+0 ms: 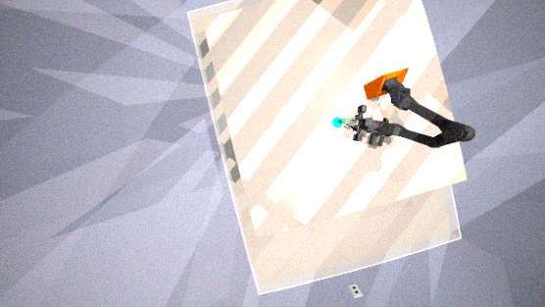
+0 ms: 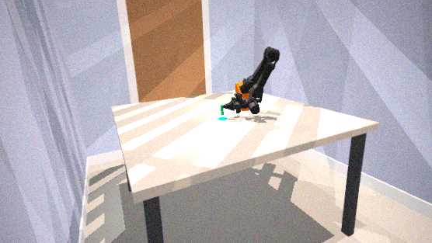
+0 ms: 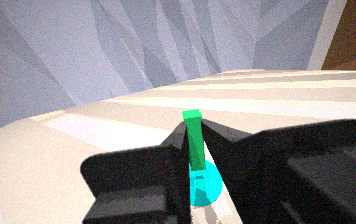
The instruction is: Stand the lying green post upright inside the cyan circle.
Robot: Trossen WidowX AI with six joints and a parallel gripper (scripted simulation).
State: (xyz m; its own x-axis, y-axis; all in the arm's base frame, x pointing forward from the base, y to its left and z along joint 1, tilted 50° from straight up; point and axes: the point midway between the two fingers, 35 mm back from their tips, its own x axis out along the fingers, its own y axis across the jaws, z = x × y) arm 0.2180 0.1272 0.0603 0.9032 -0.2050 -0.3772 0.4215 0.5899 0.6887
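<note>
Right now the cyan circle is 80 mm below my gripper tip. From my gripper tip the other things lie so: green post: 20 mm below.
</note>
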